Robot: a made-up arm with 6 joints.
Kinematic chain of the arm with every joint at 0, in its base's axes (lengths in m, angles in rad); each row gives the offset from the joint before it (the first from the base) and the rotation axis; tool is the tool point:
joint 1: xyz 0 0 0.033 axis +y
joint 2: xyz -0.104 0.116 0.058 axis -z
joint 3: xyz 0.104 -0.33 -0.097 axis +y
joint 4: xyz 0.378 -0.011 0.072 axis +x
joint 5: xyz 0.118 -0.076 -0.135 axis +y
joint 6: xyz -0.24 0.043 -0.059 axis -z
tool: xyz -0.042 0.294 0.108
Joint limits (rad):
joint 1: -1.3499..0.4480
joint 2: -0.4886..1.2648
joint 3: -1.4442..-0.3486
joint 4: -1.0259..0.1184
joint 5: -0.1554..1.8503
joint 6: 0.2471..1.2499
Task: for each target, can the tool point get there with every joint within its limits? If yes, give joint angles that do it. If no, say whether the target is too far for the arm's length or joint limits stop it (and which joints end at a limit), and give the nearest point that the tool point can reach.
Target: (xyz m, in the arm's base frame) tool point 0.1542 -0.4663 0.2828
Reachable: yes | joints -0.5142 0.5880 -0.4920 -0.4642 0.9170 1.1652
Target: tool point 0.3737 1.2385 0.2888
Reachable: no: joint limits stop it (at a limit: joint 2, joint 3, joint 5, joint 6) | nearest point 0.4531 0.3572 0.3431 | short by 0.887 m
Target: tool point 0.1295 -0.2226 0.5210
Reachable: yes | joints -0.5764 0.0251 -0.9670 -0.8857 0.7331 1.0784
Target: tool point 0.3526 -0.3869 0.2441
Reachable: yes | joints -0.2101 0.3220 -0.5352 -0.8884 1.2312 1.0028
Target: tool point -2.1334 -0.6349 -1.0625
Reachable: no: too far | nearest point -0.5793 -0.2735 -0.2644 | short by 1.784 m
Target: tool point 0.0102 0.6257 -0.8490
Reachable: no: joint limits stop it (at a limit: joint 1, joint 2, joint 3, joint 5, joint 6) | nearest point 0.2845 0.1432 -0.2255 | short by 0.835 m
